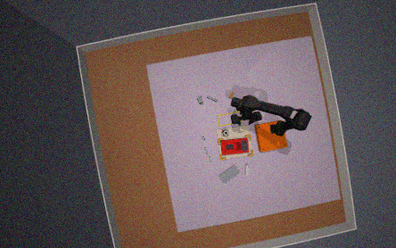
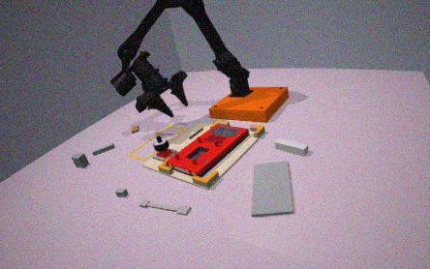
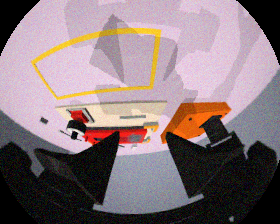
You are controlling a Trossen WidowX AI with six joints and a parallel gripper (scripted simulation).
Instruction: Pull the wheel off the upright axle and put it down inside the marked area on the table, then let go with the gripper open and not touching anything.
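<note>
My gripper tip is now 130 mm short of the wheel, 50 mm to the right of it and 30 mm above it.
</note>
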